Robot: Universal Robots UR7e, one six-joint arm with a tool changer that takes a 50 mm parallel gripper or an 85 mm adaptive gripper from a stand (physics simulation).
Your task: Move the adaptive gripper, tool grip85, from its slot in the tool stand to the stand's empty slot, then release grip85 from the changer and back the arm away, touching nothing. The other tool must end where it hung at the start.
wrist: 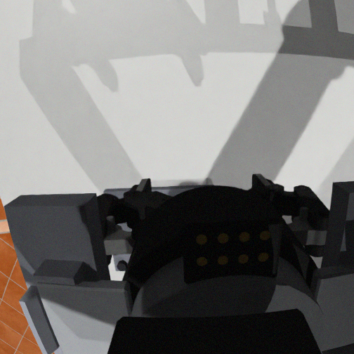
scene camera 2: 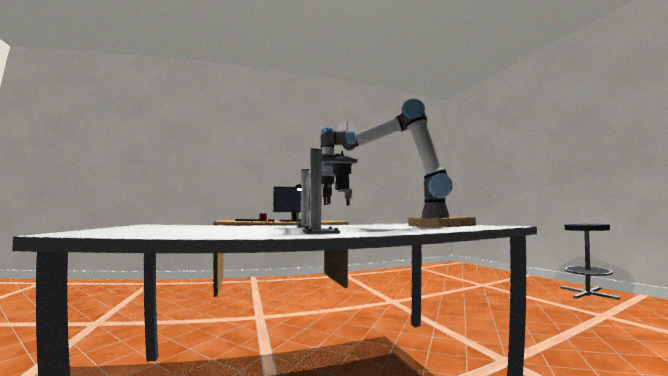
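Pixels of known places: arm's base, origin of the base link: [scene camera 2: 435,217].
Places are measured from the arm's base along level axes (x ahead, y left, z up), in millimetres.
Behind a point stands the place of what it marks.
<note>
The arm's flange [scene camera 2: 327,149] {x 604, y -51, z 370 mm} is low over the rear part of the tool stand [scene camera 2: 315,190] {x 711, y 345, z 110 mm}, with no tool seen coupled to it. The black adaptive gripper grip85 [scene camera 2: 327,201] {x 608, y -22, z 88 mm} [wrist: 201,184] hangs fingers down in a stand slot, between grey holder blocks [wrist: 52,225]. Its two fingers stand wide apart, open and empty. Gold contacts show uncovered on its top plate in the wrist view; a black block [wrist: 215,335] covers the bottom edge there. The parallel gripper [scene camera 2: 348,201] hangs in the slot nearer scene camera 2. The size of the gap between flange and grip85 is hidden.
The stand has upright grey posts and a base plate on the white table [scene camera 2: 150,232] {x 1285, y 399, z -48 mm}. The arm's base stands on a wooden block [scene camera 2: 442,221] {x 47, y 143, z -19 mm} at the right. A desk with a monitor [scene camera 2: 286,199] is behind, and a stool [scene camera 2: 587,227] is at the far right.
</note>
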